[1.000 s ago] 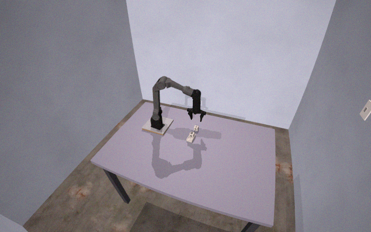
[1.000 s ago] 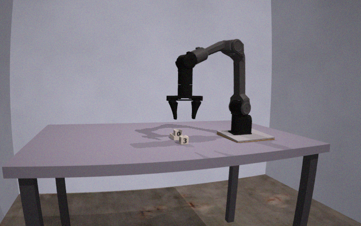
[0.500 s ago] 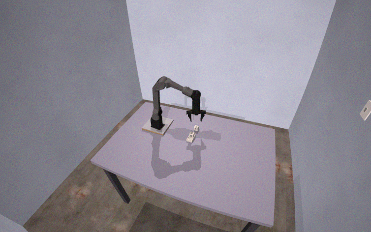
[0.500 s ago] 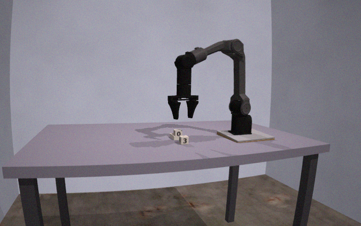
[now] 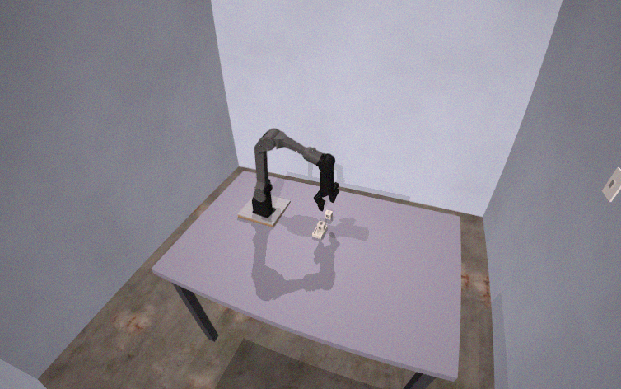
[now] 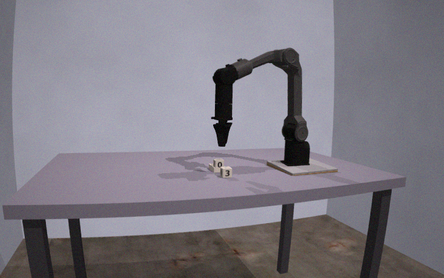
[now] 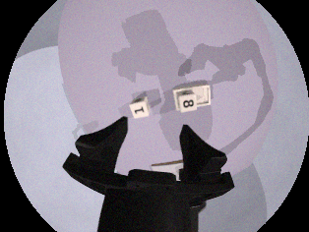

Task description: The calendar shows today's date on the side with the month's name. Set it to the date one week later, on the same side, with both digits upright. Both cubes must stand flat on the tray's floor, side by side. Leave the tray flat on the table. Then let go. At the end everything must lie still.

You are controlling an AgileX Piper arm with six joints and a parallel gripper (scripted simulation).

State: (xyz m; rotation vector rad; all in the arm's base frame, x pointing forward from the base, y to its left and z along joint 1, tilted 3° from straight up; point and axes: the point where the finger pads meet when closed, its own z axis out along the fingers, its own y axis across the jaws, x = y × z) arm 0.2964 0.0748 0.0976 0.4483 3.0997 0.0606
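The cream cube is 60 mm to the right of my hand and 80 mm below it. The rest, counted from my hand: tray (70 mm to the right, 100 mm below).
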